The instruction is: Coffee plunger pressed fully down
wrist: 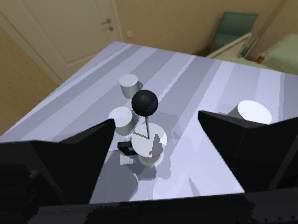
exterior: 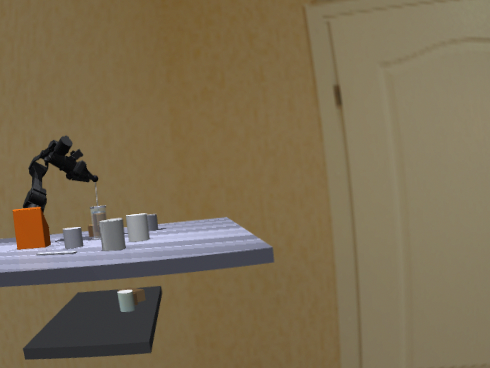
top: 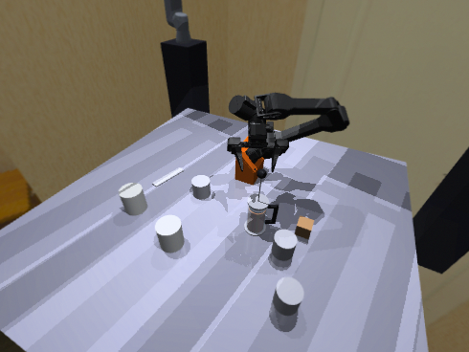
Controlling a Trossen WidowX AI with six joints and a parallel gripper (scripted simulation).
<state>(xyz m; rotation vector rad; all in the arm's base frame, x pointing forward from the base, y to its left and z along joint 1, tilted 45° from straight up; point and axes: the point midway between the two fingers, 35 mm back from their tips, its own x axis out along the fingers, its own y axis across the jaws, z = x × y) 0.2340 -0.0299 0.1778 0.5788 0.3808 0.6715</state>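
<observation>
The glass coffee press lies 120 mm below my gripper tip and 30 mm to the left of it. From my gripper tip the other things lie so: flat white strip 430 mm to the right, 240 mm below, 60 mm behind.
</observation>
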